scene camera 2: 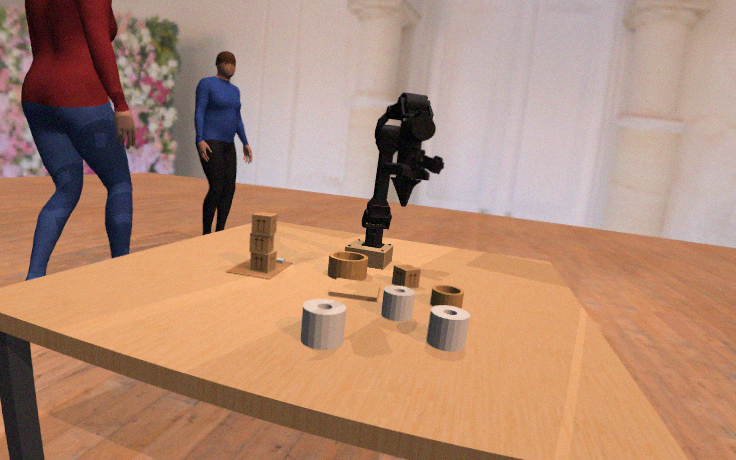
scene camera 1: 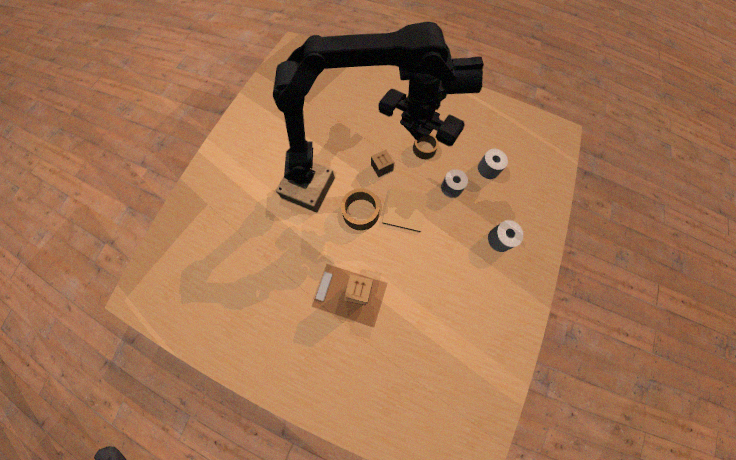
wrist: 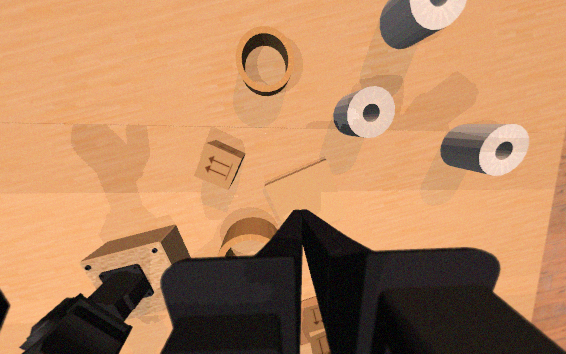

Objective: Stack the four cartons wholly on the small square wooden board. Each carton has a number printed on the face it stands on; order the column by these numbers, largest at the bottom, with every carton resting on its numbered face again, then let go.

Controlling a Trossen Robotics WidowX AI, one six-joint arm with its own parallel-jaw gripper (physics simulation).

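Places are measured from the arm's base along level axes (x ahead, y left, z up), in millimetres.
Where they show: gripper, fingertip midpoint: (scene camera 2: 403,206) (scene camera 1: 417,138) (wrist: 300,216); arm's base, link origin: (scene camera 2: 373,245) (scene camera 1: 301,176) (wrist: 128,283).
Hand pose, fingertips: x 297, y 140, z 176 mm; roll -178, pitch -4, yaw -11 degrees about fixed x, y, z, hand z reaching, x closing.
Note:
Things, the pixels of their top centre, and the offset from my fingertips. "*": a spot on its surface instead.
- top, surface spot: (scene camera 2: 264,223) * dy -367, dx +35, dz -90 mm
- bottom, surface spot: (scene camera 2: 263,261) * dy -367, dx +30, dz -198 mm
- brown rectangular board, top centre: (scene camera 1: 349,294) (wrist: 311,325) (scene camera 2: 261,263) dy -400, dx -18, dz -220 mm
- top carton, top centre: (scene camera 1: 358,288) (scene camera 2: 265,214) dy -381, dx +10, dz -69 mm
- fourth carton, top centre: (wrist: 217,167) (scene camera 2: 407,267) (scene camera 1: 382,159) dy +14, dx -93, dz -179 mm
- large wooden ring, top centre: (wrist: 250,263) (scene camera 2: 348,256) (scene camera 1: 360,206) dy -159, dx -91, dz -173 mm
- smaller ring, top centre: (wrist: 265,60) (scene camera 2: 448,289) (scene camera 1: 426,142) dy +139, dx +12, dz -191 mm
Three cartons are stacked upright, with top (scene camera 2: 264,223), middle (scene camera 2: 262,243) and bottom (scene camera 2: 263,261). They stand on a brown rectangular board (scene camera 1: 334,304) (scene camera 2: 240,269) with a pale strip. From above, the top carton (scene camera 1: 358,288) hides most of the others. A fourth carton (scene camera 1: 382,163) (scene camera 2: 405,275) (wrist: 218,165) stands alone on the table; it has arrows on top. A thin, pale square wooden board (scene camera 1: 404,214) (scene camera 2: 352,291) (wrist: 300,192) lies bare beside the large ring. My gripper (scene camera 1: 420,138) (scene camera 2: 403,205) (wrist: 300,216) is shut and empty, high above the table. The numbered faces are hidden.
A large wooden ring (scene camera 1: 346,215) (scene camera 2: 355,269) stands near the arm's base (scene camera 1: 306,190) (scene camera 2: 382,258). A smaller ring (scene camera 1: 424,154) (scene camera 2: 447,301) (wrist: 265,91) is beyond the lone carton. Three white rolls (scene camera 1: 453,183) (scene camera 1: 492,163) (scene camera 1: 505,235) stand on the other side of the square board.

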